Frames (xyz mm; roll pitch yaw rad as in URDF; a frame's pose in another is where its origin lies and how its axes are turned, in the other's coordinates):
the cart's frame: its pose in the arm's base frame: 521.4 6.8 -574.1 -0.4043 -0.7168 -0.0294
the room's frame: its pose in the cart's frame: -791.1 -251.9 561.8 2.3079 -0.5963 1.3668
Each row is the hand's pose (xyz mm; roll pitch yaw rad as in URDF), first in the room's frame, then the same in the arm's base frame.
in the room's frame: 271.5 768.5 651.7 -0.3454 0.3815 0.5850
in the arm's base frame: 111.0 60.9 230.1 0.7389 -0.7284 2.1290
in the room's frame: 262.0 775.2 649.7 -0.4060 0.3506 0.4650
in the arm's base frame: 108.2 50.1 233.9 0.7827 -0.6396 2.0320
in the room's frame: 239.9 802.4 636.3 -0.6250 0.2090 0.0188
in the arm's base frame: 92.0 22.4 253.4 0.8090 -0.2582 1.7621
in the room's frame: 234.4 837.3 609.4 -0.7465 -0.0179 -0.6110
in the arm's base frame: 62.1 9.4 283.5 0.7370 0.3456 1.4780
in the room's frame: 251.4 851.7 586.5 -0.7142 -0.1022 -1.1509
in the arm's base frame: 38.5 23.1 300.0 0.6158 0.8661 1.2744
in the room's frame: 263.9 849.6 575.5 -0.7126 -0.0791 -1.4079
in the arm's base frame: 28.0 36.3 300.4 0.5143 1.1181 1.1799
